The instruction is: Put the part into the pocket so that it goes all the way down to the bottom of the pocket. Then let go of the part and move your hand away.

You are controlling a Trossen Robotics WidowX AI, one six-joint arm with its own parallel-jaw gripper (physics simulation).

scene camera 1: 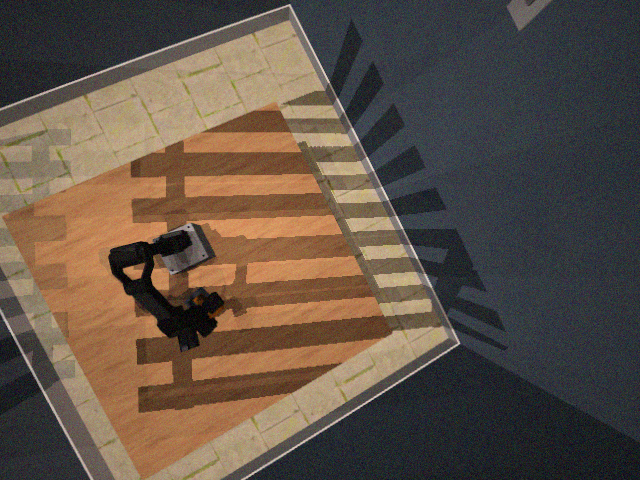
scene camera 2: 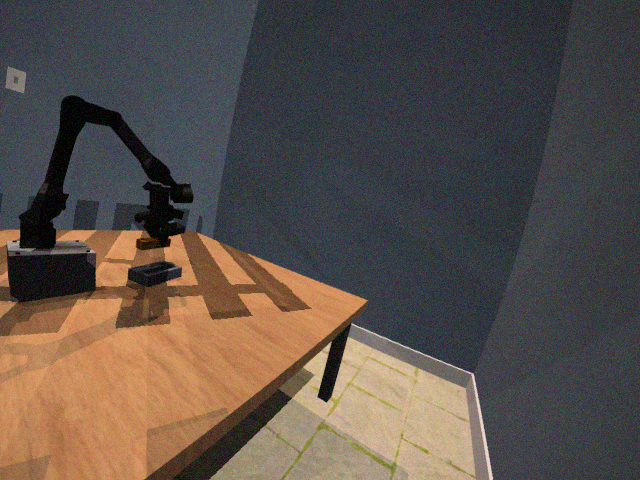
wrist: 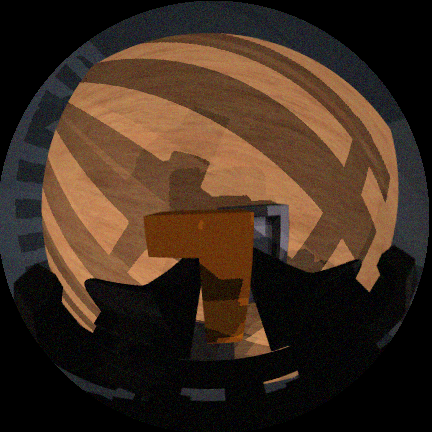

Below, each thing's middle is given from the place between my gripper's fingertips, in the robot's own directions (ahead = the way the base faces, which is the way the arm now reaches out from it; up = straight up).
Scene:
The orange part point(wrist: 222, 239) is 2 cm behind my hand, 1 cm to the left of it and 1 cm above it. Round my hand: pocket block point(scene camera 2: 151, 274) (3 cm behind, 5 cm to the right, 8 cm below).

